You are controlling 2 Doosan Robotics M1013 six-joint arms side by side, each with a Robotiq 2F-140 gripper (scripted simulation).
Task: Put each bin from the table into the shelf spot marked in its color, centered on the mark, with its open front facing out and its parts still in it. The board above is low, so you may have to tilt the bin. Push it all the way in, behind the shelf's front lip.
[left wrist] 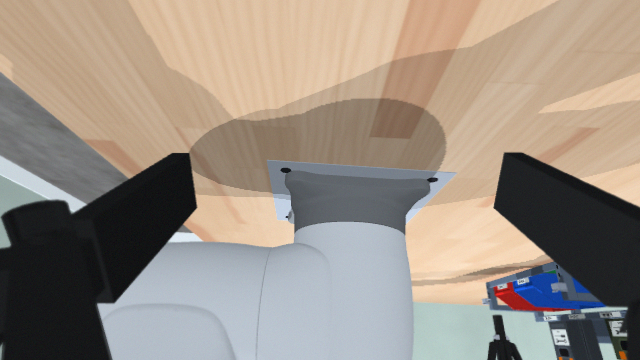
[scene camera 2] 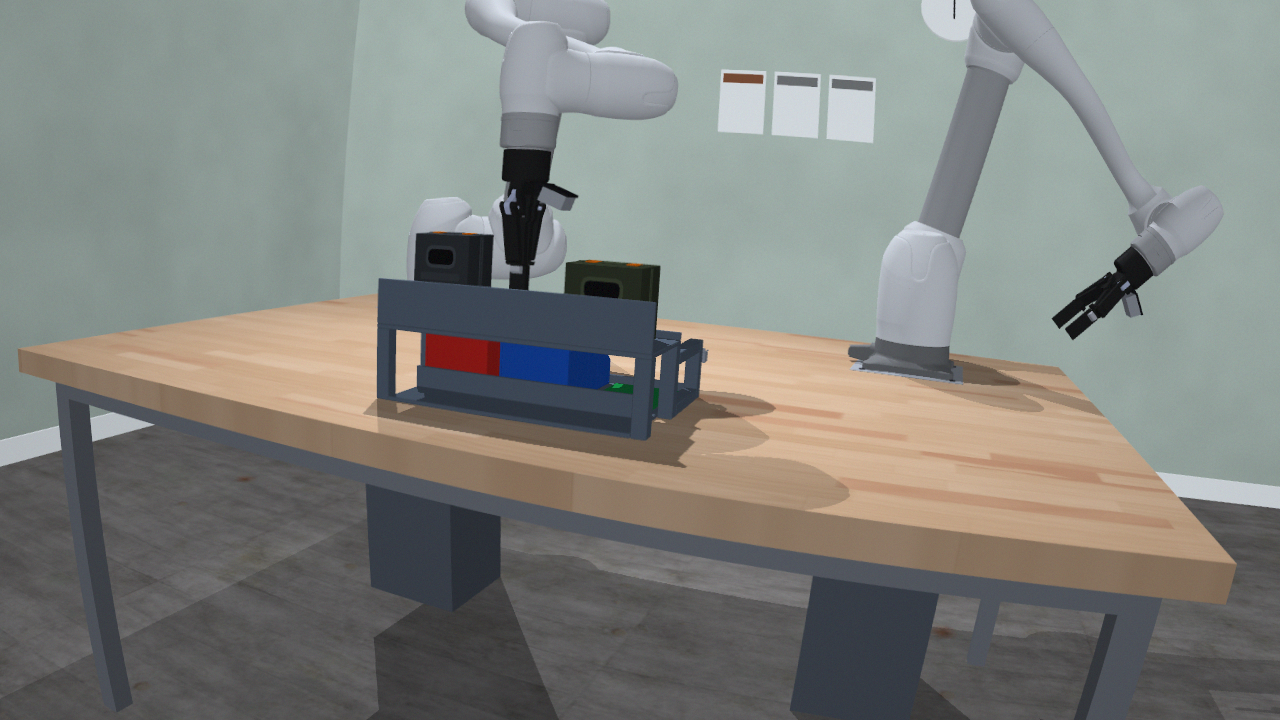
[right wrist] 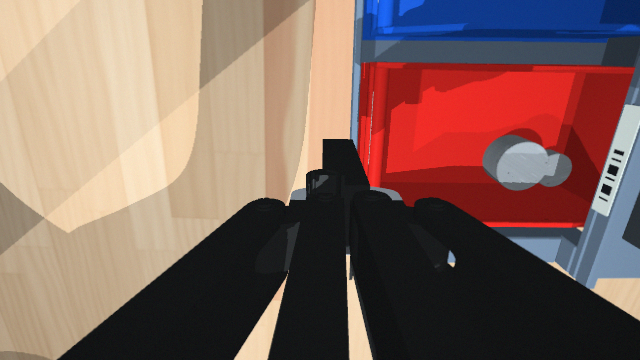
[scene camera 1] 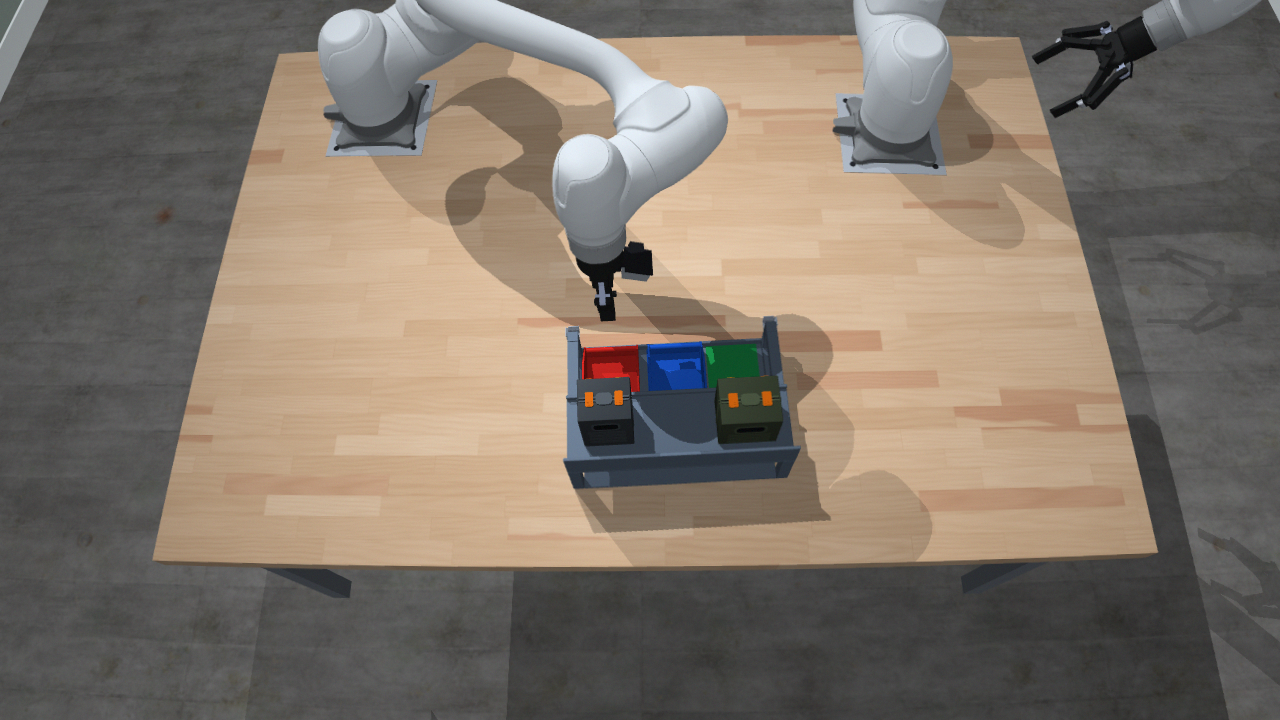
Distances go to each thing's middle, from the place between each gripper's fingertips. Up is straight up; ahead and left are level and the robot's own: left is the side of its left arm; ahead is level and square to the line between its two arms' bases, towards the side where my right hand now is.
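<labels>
My right hand [scene camera 1: 608, 317]: 9 cm above the red bin [scene camera 2: 471, 355], 11 cm short of it, 1 cm to the right of it. Blue bin [scene camera 2: 581, 369], from my right hand: 13 cm to the left, 10 cm ahead, 9 cm below.
From my left hand [scene camera 1: 1043, 86]: blue bin 760 mm to the right, 700 mm ahead, 80 mm below; red bin 870 mm to the right, 710 mm ahead, 80 mm below.
</labels>
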